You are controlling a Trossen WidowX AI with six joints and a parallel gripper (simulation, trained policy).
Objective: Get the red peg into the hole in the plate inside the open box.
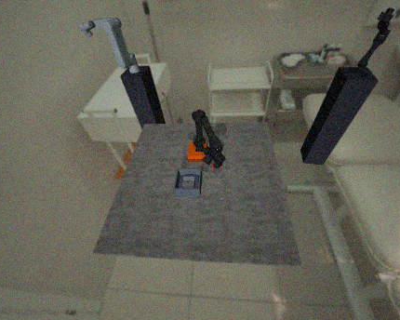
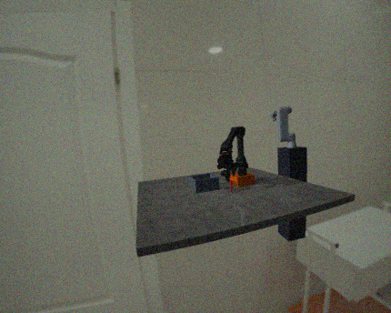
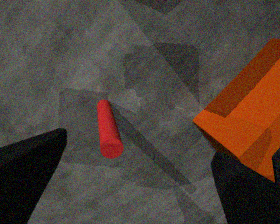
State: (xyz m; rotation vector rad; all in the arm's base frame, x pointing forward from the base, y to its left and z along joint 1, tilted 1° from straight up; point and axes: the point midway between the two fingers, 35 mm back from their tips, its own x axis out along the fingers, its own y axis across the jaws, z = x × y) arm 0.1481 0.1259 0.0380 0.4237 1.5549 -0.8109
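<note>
The red peg lies 10 mm ahead of my gripper tip, 20 mm to the left of it and 50 mm below it. The rest, counted from my gripper tip: grey-blue box 180 mm ahead, 150 mm to the right, 60 mm below.
</note>
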